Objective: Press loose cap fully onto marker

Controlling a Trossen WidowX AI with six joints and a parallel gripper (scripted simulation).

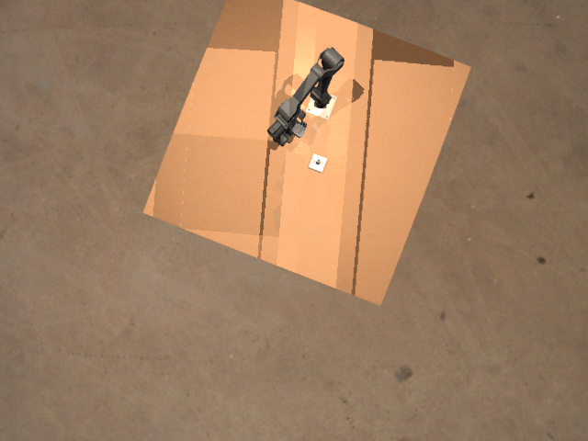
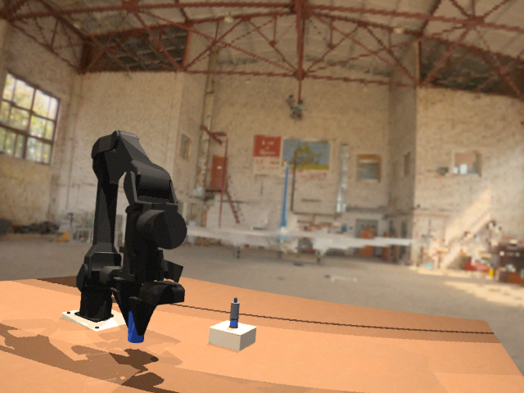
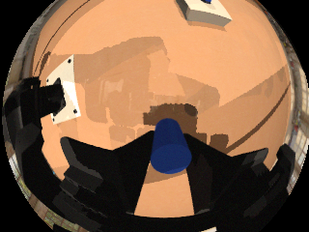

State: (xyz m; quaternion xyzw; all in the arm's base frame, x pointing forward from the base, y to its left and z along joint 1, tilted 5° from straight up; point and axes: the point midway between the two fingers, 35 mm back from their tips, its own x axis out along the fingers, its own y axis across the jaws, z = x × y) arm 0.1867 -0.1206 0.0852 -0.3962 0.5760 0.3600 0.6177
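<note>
Now: the white holder block 12 cm ahead of my gripper tip, 16 cm to the left of it and 2 cm below it. Round my gripper tip: blue marker cap (1 cm above).
</note>
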